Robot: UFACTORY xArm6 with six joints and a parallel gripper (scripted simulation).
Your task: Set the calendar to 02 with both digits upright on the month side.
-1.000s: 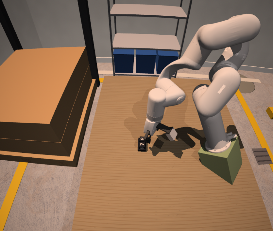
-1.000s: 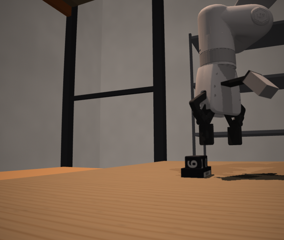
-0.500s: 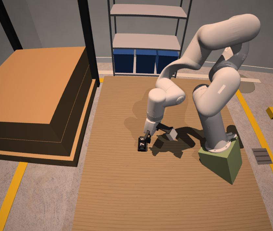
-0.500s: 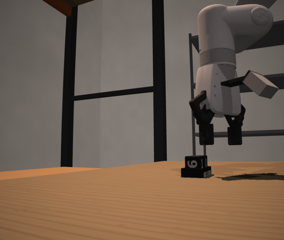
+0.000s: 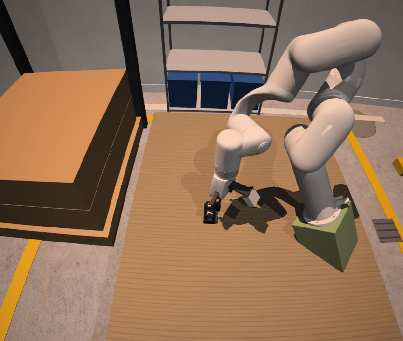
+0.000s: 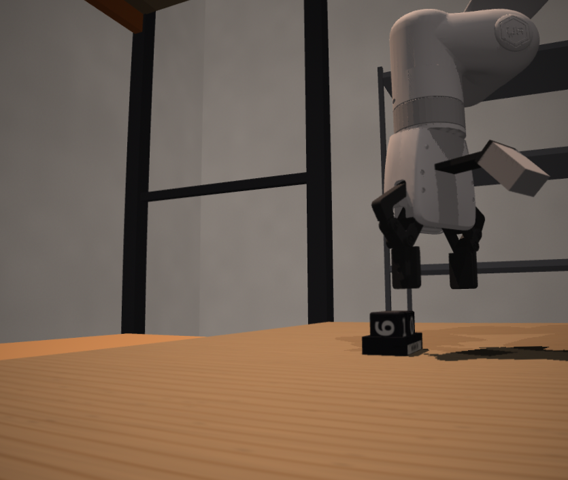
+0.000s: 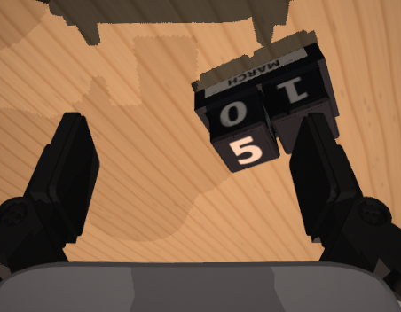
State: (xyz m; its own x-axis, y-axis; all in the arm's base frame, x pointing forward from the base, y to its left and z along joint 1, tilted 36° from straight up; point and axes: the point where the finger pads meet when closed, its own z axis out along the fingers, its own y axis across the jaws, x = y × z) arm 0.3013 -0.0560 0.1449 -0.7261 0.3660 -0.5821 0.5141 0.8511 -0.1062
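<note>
Right now my hand is 50 mm above the cube, 40 mm to the right of it and 40 mm short of it. From my hand the other things lie so: black calendar tray (60 mm below, 40 mm ahead, 20 mm to the left).
</note>
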